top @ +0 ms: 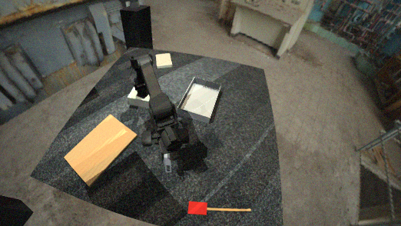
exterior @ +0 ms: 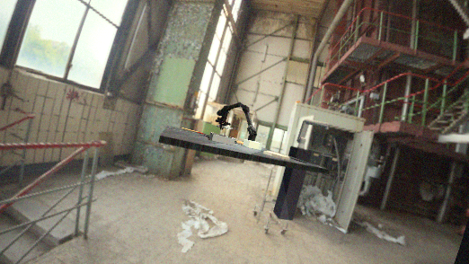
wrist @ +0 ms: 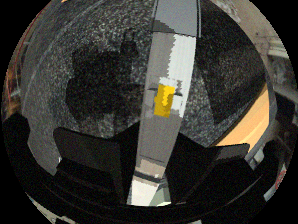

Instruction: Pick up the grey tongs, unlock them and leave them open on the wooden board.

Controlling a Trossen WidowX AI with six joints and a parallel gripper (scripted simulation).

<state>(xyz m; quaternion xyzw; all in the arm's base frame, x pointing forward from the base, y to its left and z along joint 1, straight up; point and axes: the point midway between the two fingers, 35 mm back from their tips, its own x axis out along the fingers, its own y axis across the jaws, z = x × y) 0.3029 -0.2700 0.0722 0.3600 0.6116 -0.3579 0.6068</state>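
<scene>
My gripper tip is 20 mm short of the yellow lock piece, 30 mm to the left of it and 40 mm below it. From my gripper tip the other things lie so: wooden board: 360 mm behind, 120 mm to the right, 100 mm below; then roasting tin: 20 mm ahead, 420 mm to the left, 80 mm below; then cream pad: 410 mm behind, 720 mm to the left, 90 mm below.
</scene>
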